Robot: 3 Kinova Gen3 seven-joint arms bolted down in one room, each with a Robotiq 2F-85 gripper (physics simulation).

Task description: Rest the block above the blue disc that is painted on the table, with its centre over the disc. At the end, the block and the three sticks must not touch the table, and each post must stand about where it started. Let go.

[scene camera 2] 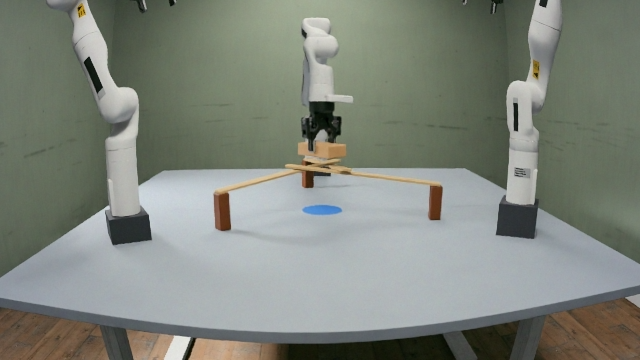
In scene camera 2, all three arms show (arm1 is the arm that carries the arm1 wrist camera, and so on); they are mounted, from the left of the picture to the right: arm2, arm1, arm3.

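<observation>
The orange-tan block [334, 150] is in the arm1 gripper [321, 143], which is shut on it, just above where the sticks cross; contact is hard to tell. One finger shows in front of the block. A left stick [255, 182] rests on the left post [222, 211], a right stick [395, 177] on the right post [435, 202]. The third stick, by the back post [307, 180], is foreshortened. The sticks cross raised off the table, behind and above the blue disc [322, 210] in the picture. The arm2 gripper [157, 2] and arm3 gripper [479, 4] show separated fingertips at the top edge, open.
The grey table [320, 280] carries the three posts. The arm2 base [128, 227] stands at the left and the arm3 base [517, 219] at the right. Arm1 stands at the back, its base partly hidden behind the sticks and back post.
</observation>
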